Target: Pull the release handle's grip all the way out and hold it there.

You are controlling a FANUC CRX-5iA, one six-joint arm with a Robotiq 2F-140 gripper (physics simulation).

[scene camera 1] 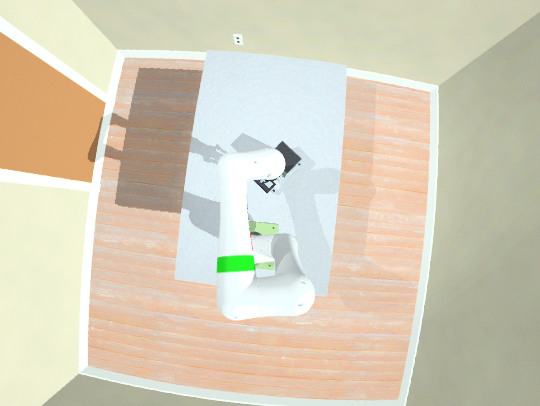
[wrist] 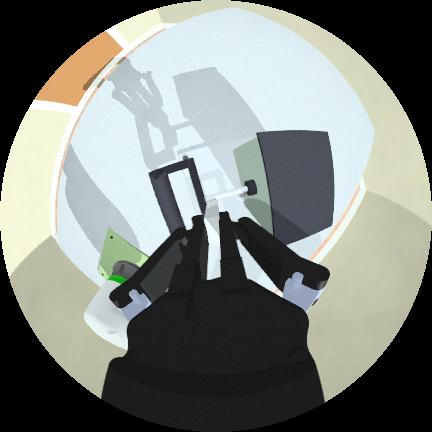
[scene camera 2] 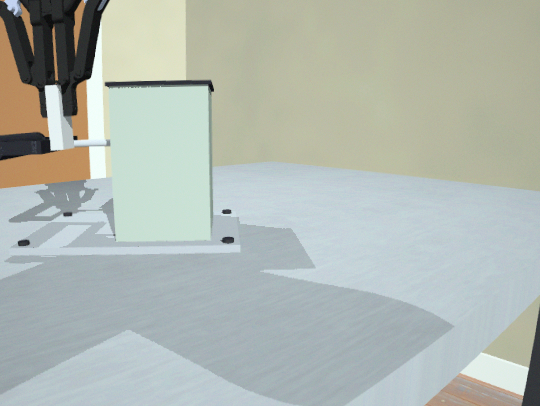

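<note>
The release handle's black rectangular grip (scene camera 1: 258,184) (scene camera 2: 20,145) (wrist: 164,202) stands out from the pale green housing (scene camera 2: 162,165) (wrist: 255,170), which has a dark top. A white rod (scene camera 2: 92,143) (wrist: 231,194) shows between them, with a black collar at the housing. A white upright bar (scene camera 2: 61,135) (wrist: 213,250) rises at the grip's housing side. My gripper (scene camera 2: 60,107) (wrist: 213,208) points down above the rod, its fingers closed on both sides of that bar. The arm hides the gripper in scene camera 1. The fingers' contact faces are hidden.
The housing stands on a light base plate (scene camera 2: 175,248) with dark bolts at its corners, on the pale table (scene camera 1: 270,100) (scene camera 2: 400,235). Green plates (scene camera 1: 268,228) (wrist: 122,250) lie near my arm's base. My arm (scene camera 1: 234,215) reaches over the table.
</note>
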